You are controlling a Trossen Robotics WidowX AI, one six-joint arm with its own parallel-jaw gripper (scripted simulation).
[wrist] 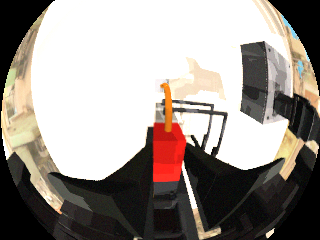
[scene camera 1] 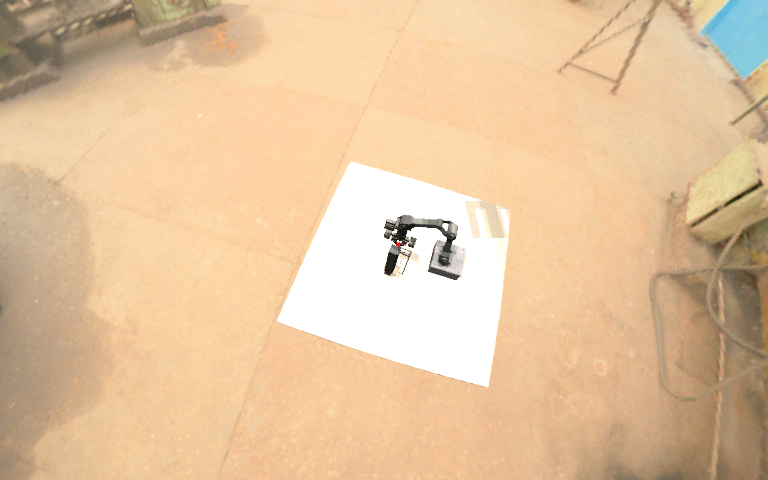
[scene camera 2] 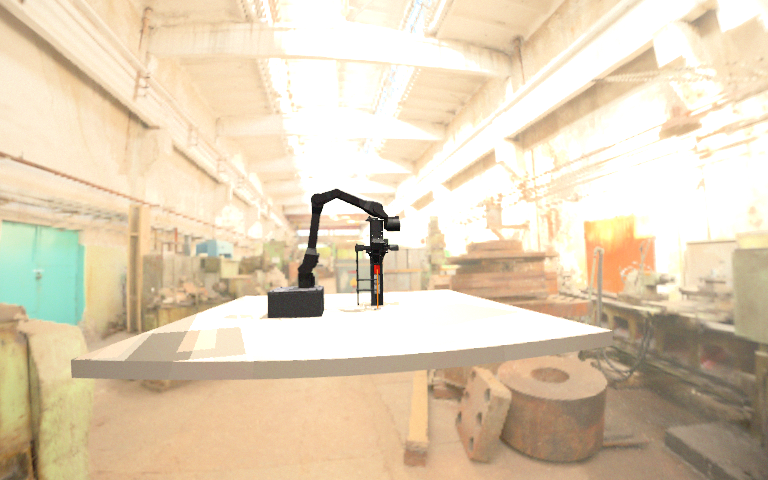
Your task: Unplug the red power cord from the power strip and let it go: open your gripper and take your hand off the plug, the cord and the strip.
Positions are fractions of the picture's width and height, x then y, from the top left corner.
Note:
In view: my gripper (wrist: 0.52, 0.61) and a red plug (wrist: 0.53, 0.61).

